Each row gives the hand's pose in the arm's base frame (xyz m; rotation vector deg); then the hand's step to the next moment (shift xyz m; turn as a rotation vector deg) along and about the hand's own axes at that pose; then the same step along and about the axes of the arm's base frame.
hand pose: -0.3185 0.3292 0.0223 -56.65 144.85 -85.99
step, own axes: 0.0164 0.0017 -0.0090 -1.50 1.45 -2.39
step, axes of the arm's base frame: -0.0170 -0.0013 0.0079 -0.35 3.14 -0.31
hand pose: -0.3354 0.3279 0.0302 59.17 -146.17 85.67
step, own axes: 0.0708 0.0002 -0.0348 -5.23 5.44 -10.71
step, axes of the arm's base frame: -0.0662 -0.0105 0.0416 -2.14 12.92 -0.07
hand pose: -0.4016 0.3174 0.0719 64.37 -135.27 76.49
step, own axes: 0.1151 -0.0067 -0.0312 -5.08 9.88 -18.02
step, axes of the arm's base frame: -0.0802 -0.0364 0.0807 -6.68 20.05 1.30
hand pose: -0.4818 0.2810 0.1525 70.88 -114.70 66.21
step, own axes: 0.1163 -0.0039 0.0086 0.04 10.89 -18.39
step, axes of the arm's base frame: -0.0490 -0.0611 0.0865 -9.90 18.26 5.02
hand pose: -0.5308 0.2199 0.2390 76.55 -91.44 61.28
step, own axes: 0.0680 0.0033 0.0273 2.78 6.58 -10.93
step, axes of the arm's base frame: -0.0143 -0.0479 0.0537 -6.38 9.95 5.54
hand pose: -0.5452 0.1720 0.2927 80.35 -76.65 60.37
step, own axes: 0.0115 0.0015 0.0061 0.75 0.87 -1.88
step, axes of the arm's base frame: -0.0009 -0.0086 0.0099 -0.82 1.65 1.20
